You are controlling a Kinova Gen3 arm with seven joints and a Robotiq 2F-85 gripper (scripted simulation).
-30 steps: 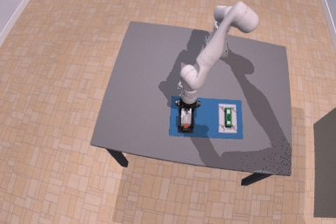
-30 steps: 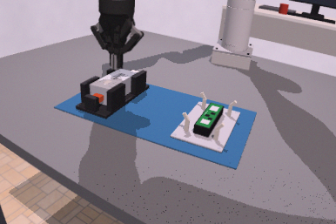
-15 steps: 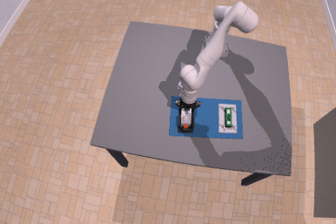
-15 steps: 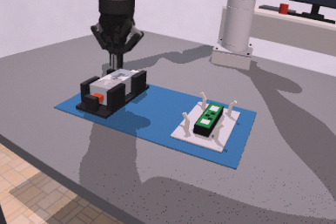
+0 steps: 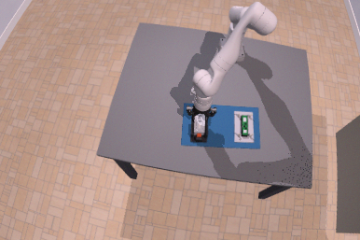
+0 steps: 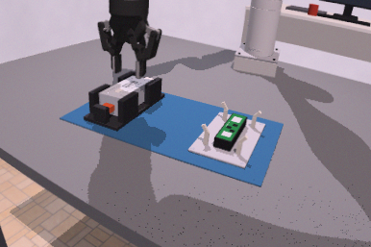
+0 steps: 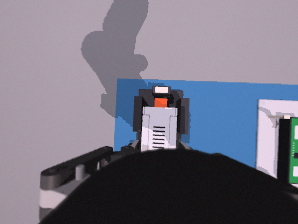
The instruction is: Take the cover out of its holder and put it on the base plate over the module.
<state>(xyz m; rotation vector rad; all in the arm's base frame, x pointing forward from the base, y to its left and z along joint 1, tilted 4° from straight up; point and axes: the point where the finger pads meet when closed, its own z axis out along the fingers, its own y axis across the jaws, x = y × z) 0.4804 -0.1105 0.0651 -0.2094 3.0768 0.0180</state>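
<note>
My hand is 60 mm above the light grey cover.
</note>
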